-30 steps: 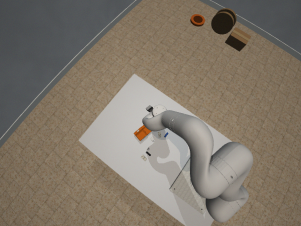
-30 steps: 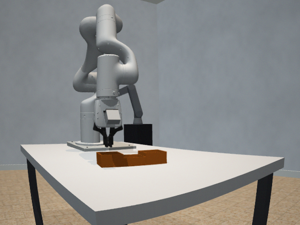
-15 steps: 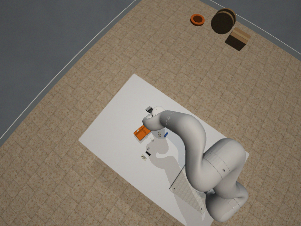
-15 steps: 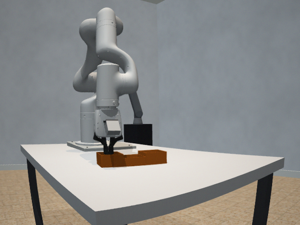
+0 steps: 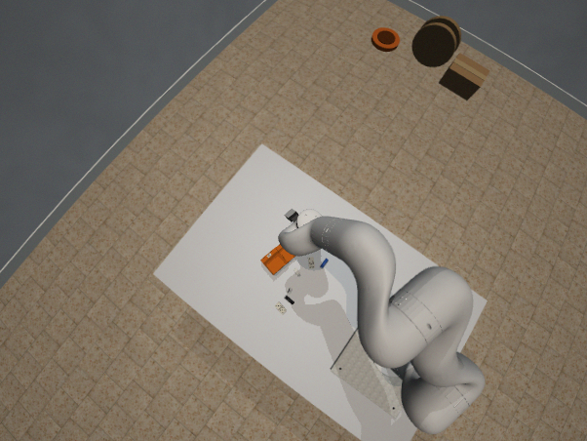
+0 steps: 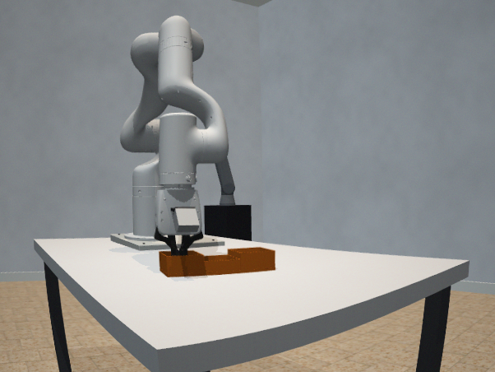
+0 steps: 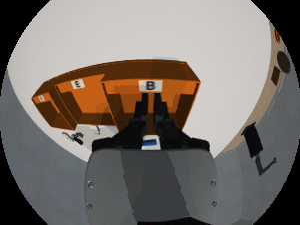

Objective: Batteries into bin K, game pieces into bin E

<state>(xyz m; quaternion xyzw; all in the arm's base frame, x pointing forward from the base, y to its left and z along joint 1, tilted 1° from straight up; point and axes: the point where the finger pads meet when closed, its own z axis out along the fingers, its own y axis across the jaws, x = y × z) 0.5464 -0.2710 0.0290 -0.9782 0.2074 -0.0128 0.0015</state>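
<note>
My gripper is now 4 cm short of the bin, 8 cm to the right of it and 1 cm above it. Also, from my hand: blue battery (13 cm behind, 6 cm to the left, 3 cm below); then black battery (6 cm behind, 27 cm to the left, 3 cm below).
</note>
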